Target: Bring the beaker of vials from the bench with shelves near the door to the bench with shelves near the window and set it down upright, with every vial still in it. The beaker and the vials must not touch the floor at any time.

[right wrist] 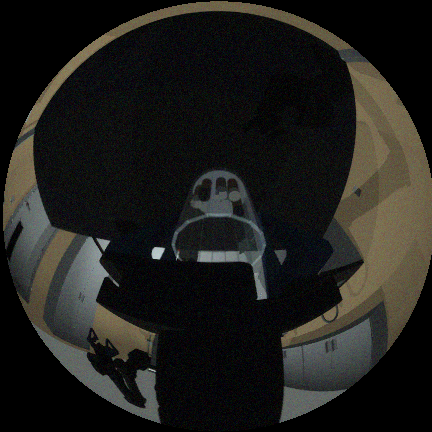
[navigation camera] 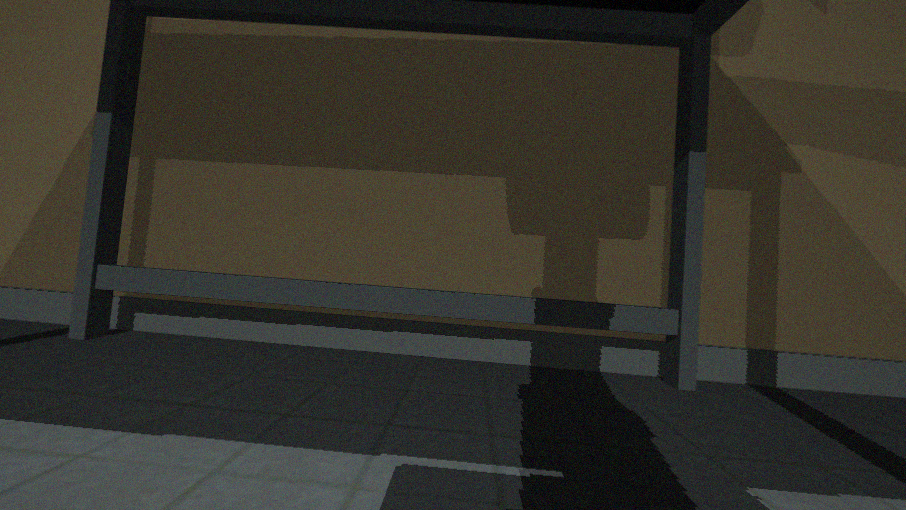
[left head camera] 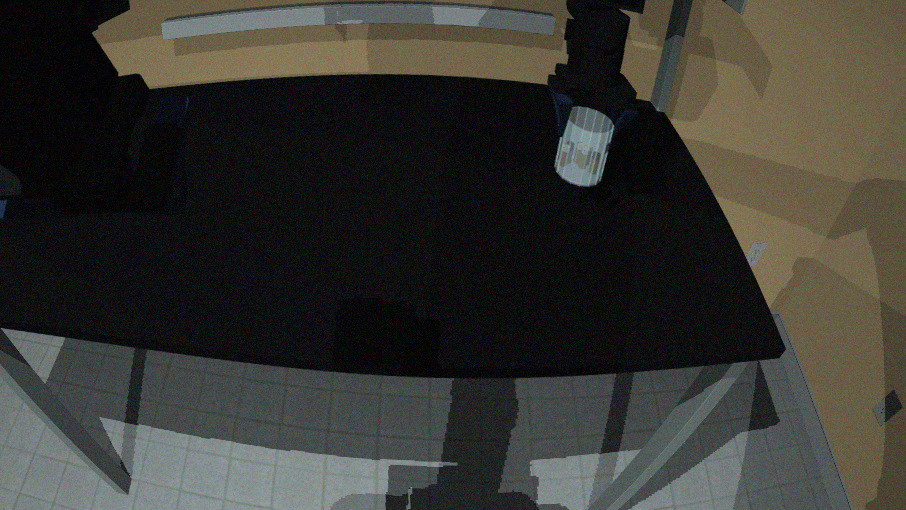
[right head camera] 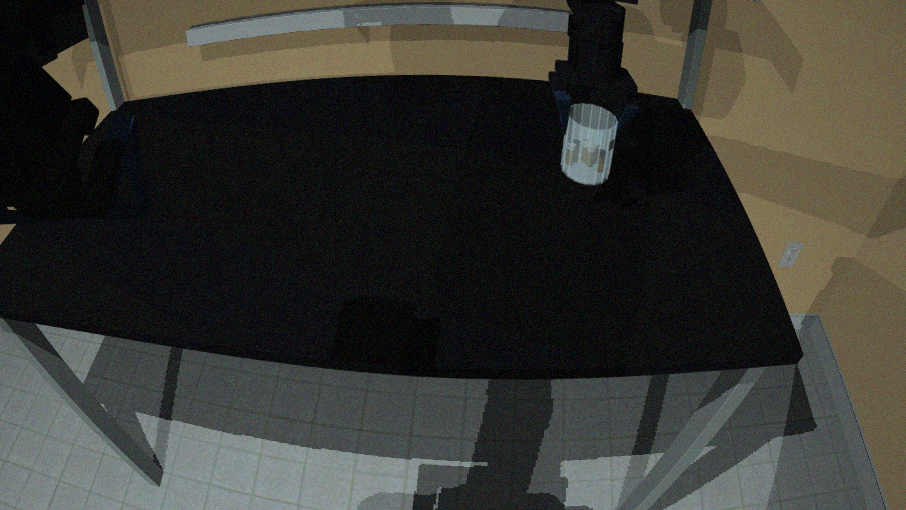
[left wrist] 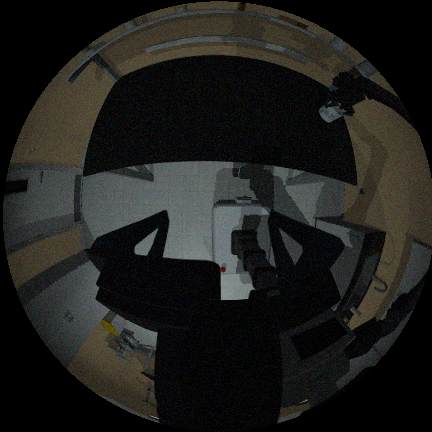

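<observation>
My right gripper (left head camera: 592,119) (right head camera: 594,112) (right wrist: 218,216) is shut on the clear beaker (left head camera: 583,148) (right head camera: 589,145) (left wrist: 330,113), which is about upright, mouth up, over the right part of a black bench top (left head camera: 380,221) (right head camera: 380,221) (left wrist: 215,110) (right wrist: 150,100). Several vials (left head camera: 589,158) (right head camera: 588,155) (right wrist: 234,195) show low inside the beaker. I cannot tell whether its base touches the bench. My left gripper (left wrist: 218,215) (right wrist: 97,332) is open and empty, at the left of both head views. Which of the two benches this is does not show.
Grey posts (right head camera: 694,57) stand at the bench's back corner, and a grey rail (left head camera: 355,13) (right head camera: 380,13) runs behind it before a tan wall. The navigation camera shows grey legs (navigation camera: 691,266) and a low crossbar (navigation camera: 380,294). A dark-topped cabinet (left wrist: 350,237) shows in the left wrist view.
</observation>
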